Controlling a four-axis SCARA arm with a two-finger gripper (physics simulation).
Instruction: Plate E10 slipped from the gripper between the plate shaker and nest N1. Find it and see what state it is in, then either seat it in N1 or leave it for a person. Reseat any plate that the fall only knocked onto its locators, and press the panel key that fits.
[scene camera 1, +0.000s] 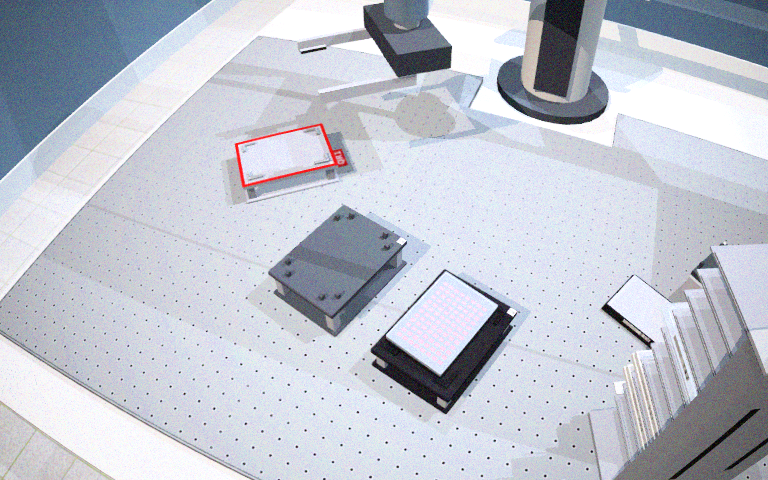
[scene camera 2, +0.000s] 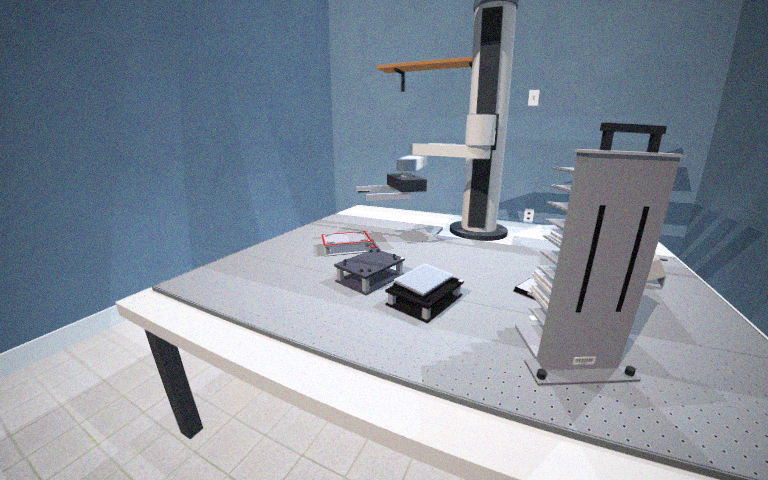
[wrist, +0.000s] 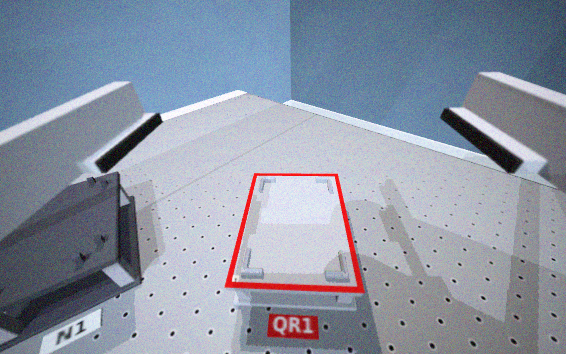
my gripper: scene camera 1; scene camera 2; wrist 296, 98
same spot on my gripper: (scene camera 1: 356, 89) = (scene camera 2: 383, 196)
